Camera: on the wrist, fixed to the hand. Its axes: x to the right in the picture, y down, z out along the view.
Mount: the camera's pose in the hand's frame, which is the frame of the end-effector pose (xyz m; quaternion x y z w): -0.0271 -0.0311 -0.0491 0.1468 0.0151 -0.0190 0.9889
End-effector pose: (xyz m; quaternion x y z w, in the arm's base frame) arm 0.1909 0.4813 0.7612 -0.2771 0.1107 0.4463 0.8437
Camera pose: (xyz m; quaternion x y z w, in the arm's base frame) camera 0.2036 0.4208 0.7441 -0.1590 0.1825 0.4049 0.8818
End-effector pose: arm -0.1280 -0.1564 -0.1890 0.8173 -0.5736 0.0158 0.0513
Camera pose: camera -0.1064 -0.1156 -0.1445 -0.8264 0.5486 -0.1112 0.0603
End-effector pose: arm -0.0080 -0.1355 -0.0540 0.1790 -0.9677 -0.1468 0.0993
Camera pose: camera 0.0387 -0.1653 -0.0217 0.2122 -0.9736 -0.0023 0.0837
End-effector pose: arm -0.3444 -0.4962 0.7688 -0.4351 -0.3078 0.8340 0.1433
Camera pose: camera -0.2896 -0.4669 0.7847 -0.4159 -0.1880 0.8605 0.2261
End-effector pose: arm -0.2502 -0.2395 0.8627 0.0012 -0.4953 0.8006 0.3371
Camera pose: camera -0.1961 -0.2063 0.8532 0.0480 -0.3672 0.8580 0.3559
